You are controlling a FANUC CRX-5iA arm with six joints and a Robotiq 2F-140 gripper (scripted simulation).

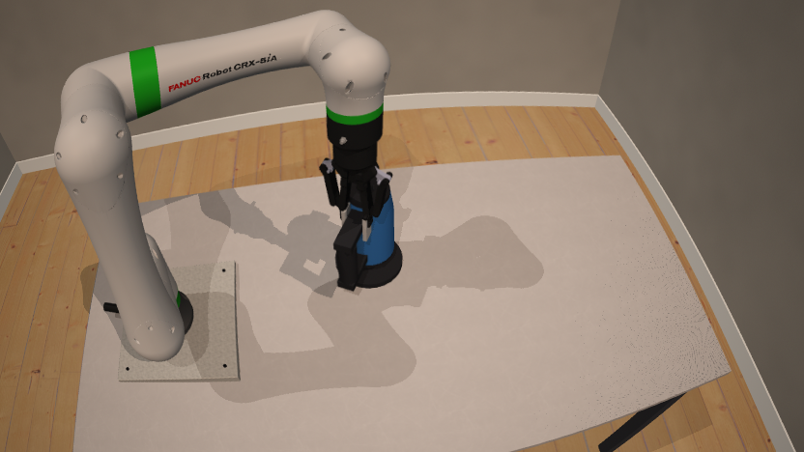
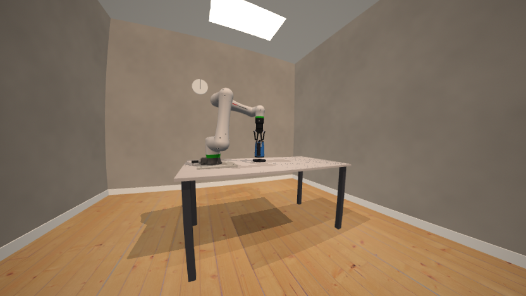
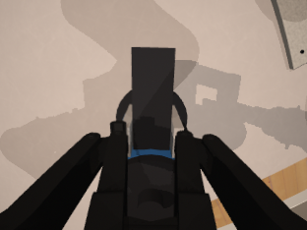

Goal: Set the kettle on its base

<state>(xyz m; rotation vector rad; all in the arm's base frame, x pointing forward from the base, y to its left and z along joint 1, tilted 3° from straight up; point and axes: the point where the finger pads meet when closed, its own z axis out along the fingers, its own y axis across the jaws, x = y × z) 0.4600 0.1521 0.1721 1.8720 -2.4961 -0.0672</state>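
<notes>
The kettle is 50 mm below my hand, 30 mm to the left of it and 10 mm ahead of it. From my hand the other things lie so: round black base (190 mm below, 60 mm to the left, 20 mm ahead).
</notes>
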